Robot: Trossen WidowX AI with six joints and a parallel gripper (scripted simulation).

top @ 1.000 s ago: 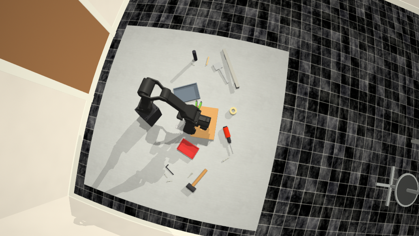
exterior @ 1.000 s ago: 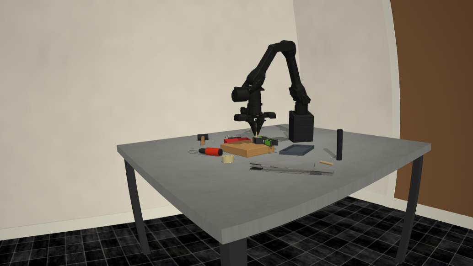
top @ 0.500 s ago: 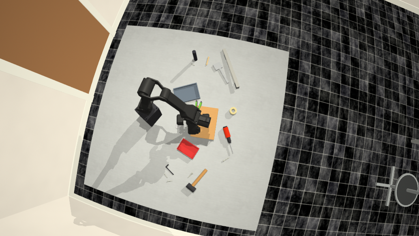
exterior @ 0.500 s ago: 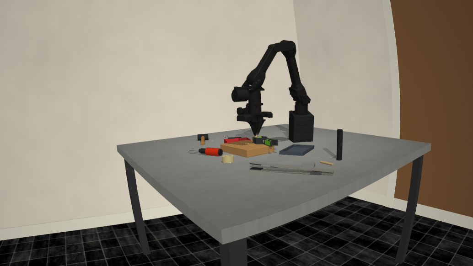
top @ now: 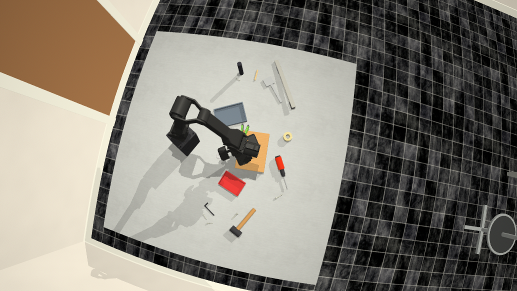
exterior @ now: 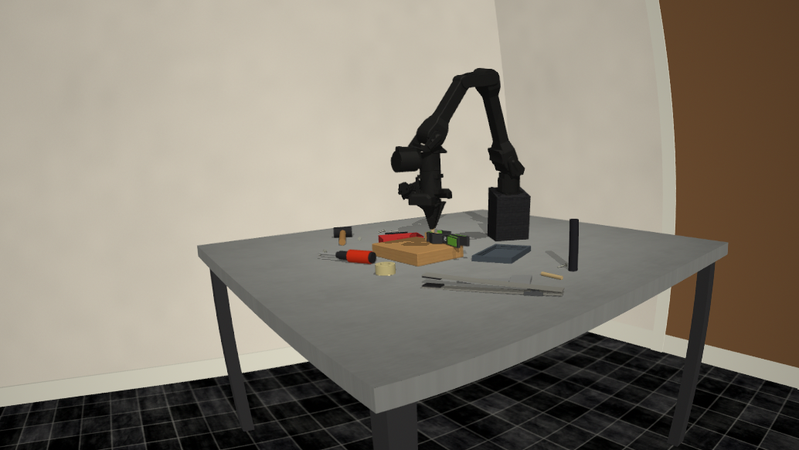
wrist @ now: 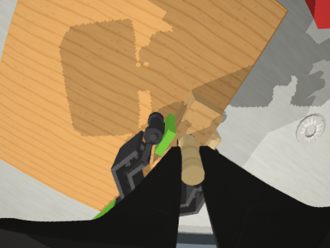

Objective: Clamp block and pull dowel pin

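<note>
My gripper is now 4 cm above the dowel pin. From my hand the other things lie so: small wooden block 6 cm below; wooden board 9 cm below, 6 cm ahead, 2 cm to the left; wooden stop 6 cm below, 1 cm behind.
</note>
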